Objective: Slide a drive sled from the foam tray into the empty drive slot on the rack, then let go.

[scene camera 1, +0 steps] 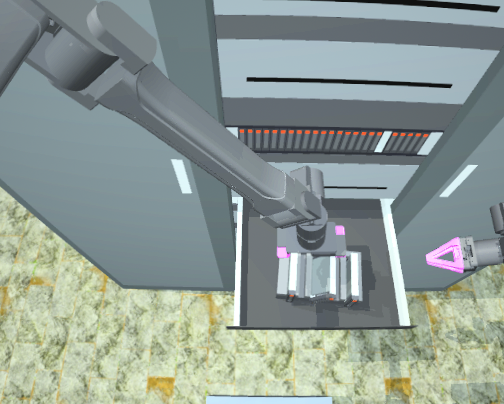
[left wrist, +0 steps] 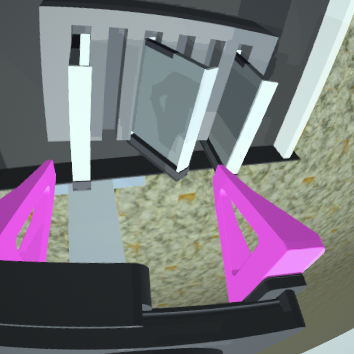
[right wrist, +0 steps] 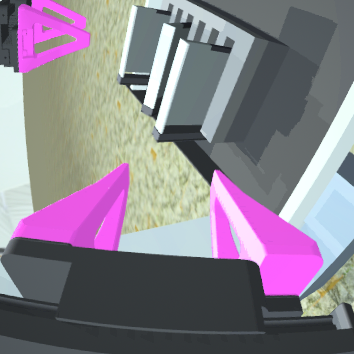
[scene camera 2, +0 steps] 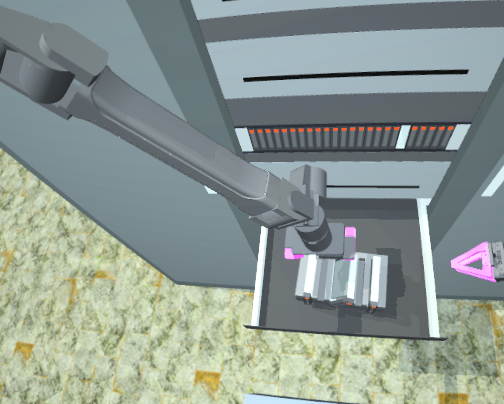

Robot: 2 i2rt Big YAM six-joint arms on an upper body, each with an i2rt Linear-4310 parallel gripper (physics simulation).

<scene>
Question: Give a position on a dark shelf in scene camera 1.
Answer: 368,226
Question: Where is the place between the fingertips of my left gripper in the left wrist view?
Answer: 136,169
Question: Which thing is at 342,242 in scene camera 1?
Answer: My left gripper.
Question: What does my left gripper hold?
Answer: Nothing.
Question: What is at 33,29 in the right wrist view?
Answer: My left gripper.
</scene>
